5 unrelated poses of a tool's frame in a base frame.
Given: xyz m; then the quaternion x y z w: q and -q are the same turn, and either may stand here.
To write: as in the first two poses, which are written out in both.
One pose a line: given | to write
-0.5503 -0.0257 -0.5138 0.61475 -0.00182 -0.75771 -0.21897 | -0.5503 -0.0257 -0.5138 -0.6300 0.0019 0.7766 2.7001
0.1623 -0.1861 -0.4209 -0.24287 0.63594 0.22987 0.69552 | 0.1623 -0.1861 -0.4209 -0.3380 0.8851 0.3199 1.6033
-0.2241 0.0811 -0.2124 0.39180 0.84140 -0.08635 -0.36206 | -0.2241 0.0811 -0.2124 -0.4203 -0.9026 0.0926 2.4006
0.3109 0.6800 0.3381 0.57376 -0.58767 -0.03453 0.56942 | 0.3109 0.6800 0.3381 0.6980 -0.7149 -0.0420 1.9300
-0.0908 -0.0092 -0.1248 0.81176 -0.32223 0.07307 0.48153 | -0.0908 -0.0092 -0.1248 0.9262 -0.3677 0.0834 2.1368
